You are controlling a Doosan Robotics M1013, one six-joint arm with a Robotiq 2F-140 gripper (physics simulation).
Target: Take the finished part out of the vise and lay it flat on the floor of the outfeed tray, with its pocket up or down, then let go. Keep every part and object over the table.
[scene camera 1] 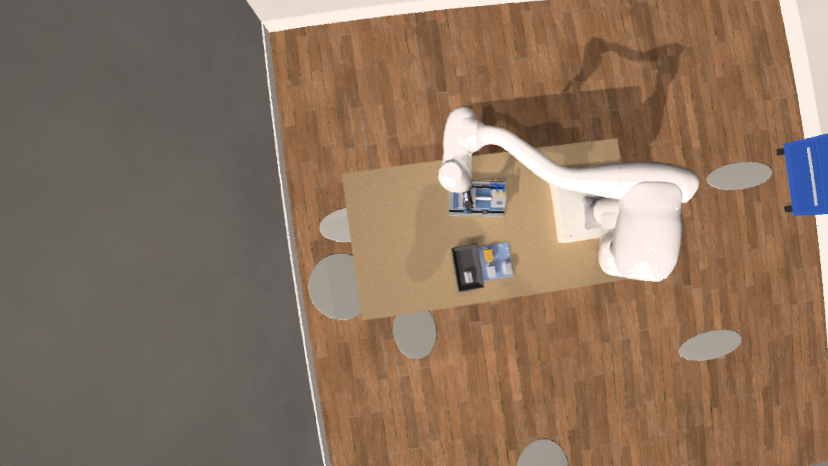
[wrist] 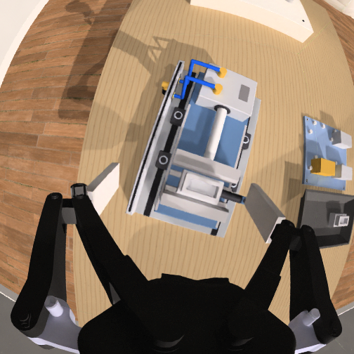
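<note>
The vise stands on the table, with blue bed, grey jaws and a white cylinder rod. The finished part, a light grey block with a rectangular pocket facing up, sits between the two jaws. In the wrist view my gripper is wide open and empty, above the vise, its fingertips on either side of it and apart from it. In scene camera 1 the arm hides part of the vise. A dark grey tray holds a small light grey part with an opening; whether it is the outfeed tray I cannot tell.
A blue plate with one orange block and two grey blocks adjoins the dark tray. Blue hoses with yellow fittings rise at the vise's far end. A black nozzle reaches towards the part. The white robot base stands beyond.
</note>
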